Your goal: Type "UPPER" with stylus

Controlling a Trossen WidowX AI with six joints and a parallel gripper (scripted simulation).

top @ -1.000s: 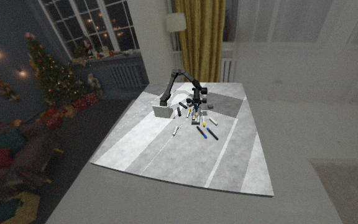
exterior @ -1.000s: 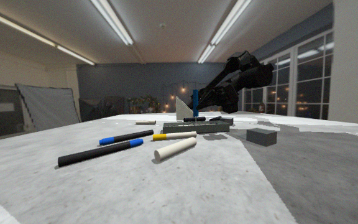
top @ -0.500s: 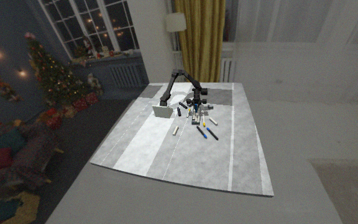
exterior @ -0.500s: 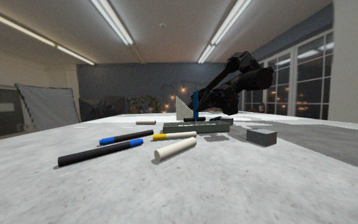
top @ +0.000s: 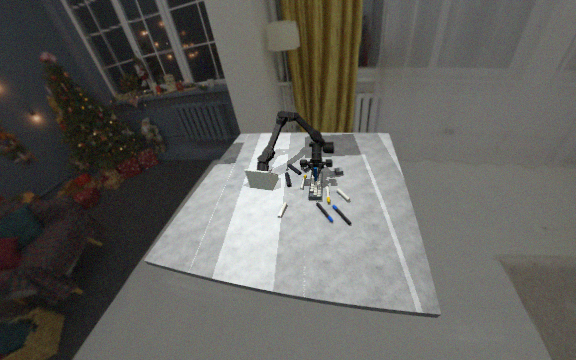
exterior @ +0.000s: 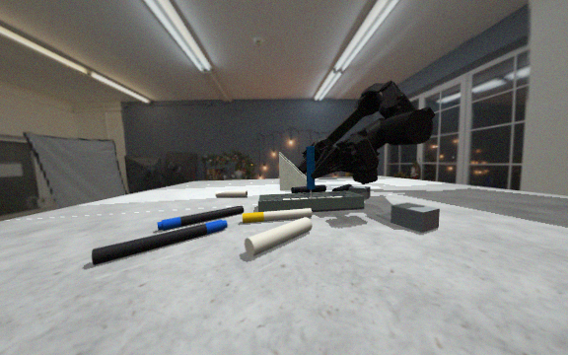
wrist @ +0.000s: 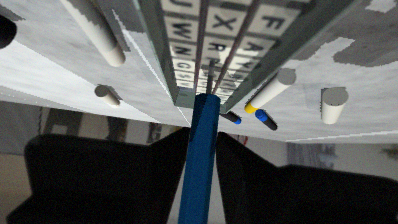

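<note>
My gripper tip is now 120 mm short of the grey block, 140 mm to the right of it and 50 mm above it. Also, from my gripper tip: thin metal tip: 50 mm below; blue stylus: 10 mm below.
</note>
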